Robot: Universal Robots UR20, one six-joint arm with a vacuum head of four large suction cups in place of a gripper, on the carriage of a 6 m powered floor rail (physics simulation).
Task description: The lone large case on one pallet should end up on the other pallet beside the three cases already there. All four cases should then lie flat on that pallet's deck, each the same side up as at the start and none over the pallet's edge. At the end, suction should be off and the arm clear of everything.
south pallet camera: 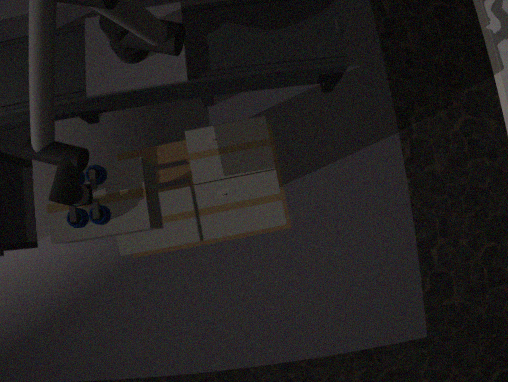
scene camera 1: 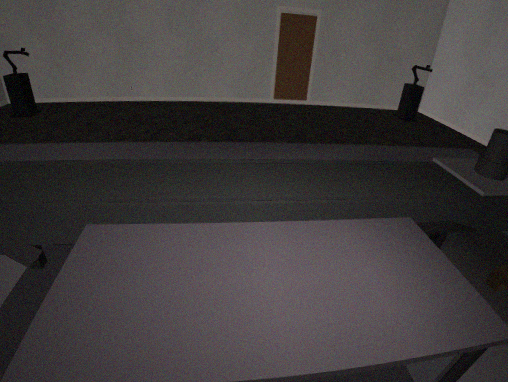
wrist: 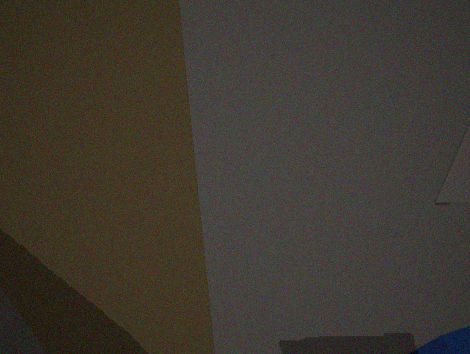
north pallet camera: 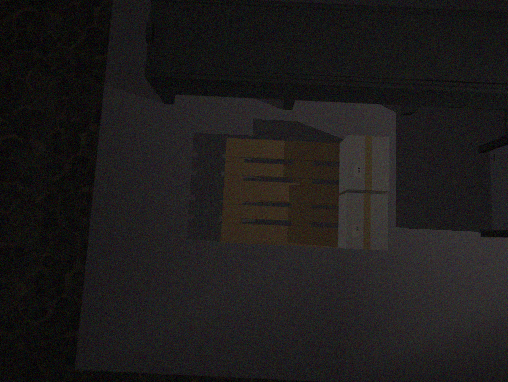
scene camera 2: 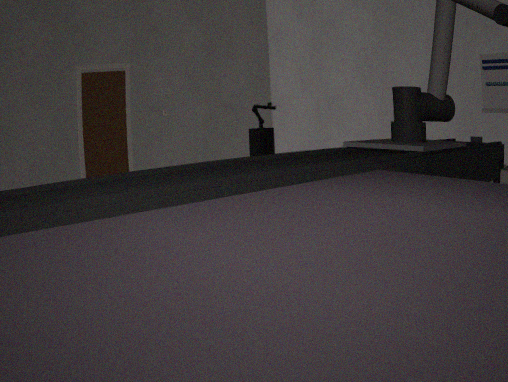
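Seen in the pictures: hand, its tool point: (wrist: 214, 230); arm's base, origin of its link: (scene camera 1: 489, 173) (scene camera 2: 408, 141).
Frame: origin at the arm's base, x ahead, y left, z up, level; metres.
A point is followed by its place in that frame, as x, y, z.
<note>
My vacuum gripper (south pallet camera: 88, 196) {1.040, -0.180, 0.401} with blue cups is on the top of the large white case with a brown tape band (south pallet camera: 130, 215) {1.163, 0.039, 0.426} (wrist: 300, 150) {1.023, -0.222, 0.423}. The case is level and overlaps the left part of the south pallet area in the south pallet camera; its height above the deck is hard to tell. Three white cases lie on the south pallet (south pallet camera: 171, 175) {0.847, 0.098, -0.426}: one at the upper right (south pallet camera: 204, 157) {0.798, 0.389, -0.162}, one at the lower right (south pallet camera: 240, 217) {1.230, 0.580, -0.162}, and one at the lower left (south pallet camera: 180, 201) {1.073, 0.195, -0.161}, partly hidden by the held case. The north pallet (north pallet camera: 255, 190) {0.999, -4.658, -0.426} shows bare orange boards.
Two white taped cases (north pallet camera: 354, 160) {0.786, -3.979, -0.180} (north pallet camera: 351, 220) {1.204, -3.988, -0.205} stand at the north pallet's right. The rail (north pallet camera: 300, 45) (south pallet camera: 280, 55) runs behind both pallets, with the carriage (south pallet camera: 135, 75) {0.211, 0.003, 0.000} (scene camera 2: 385, 145) {0.034, -0.350, -0.009} on it. A dark structure (south pallet camera: 15, 200) {0.868, -1.230, -0.447} stands left of the held case. A table (scene camera 1: 250, 290) {0.949, -2.101, -0.040} fills the foreground.
</note>
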